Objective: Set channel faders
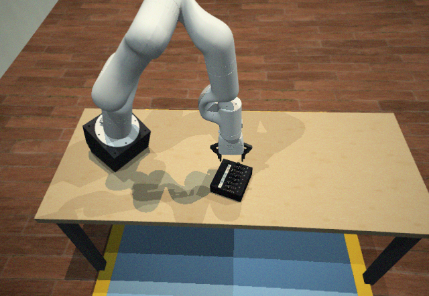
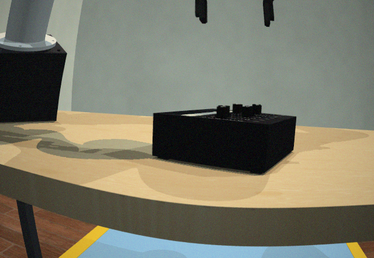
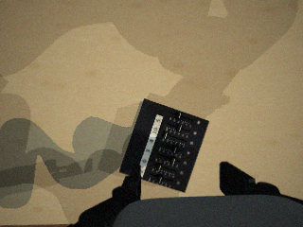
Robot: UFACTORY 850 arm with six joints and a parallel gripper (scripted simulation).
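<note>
Right now the master fader is 13 cm below my hand, 7 cm to the left of it and 2 cm ahead of it.
</note>
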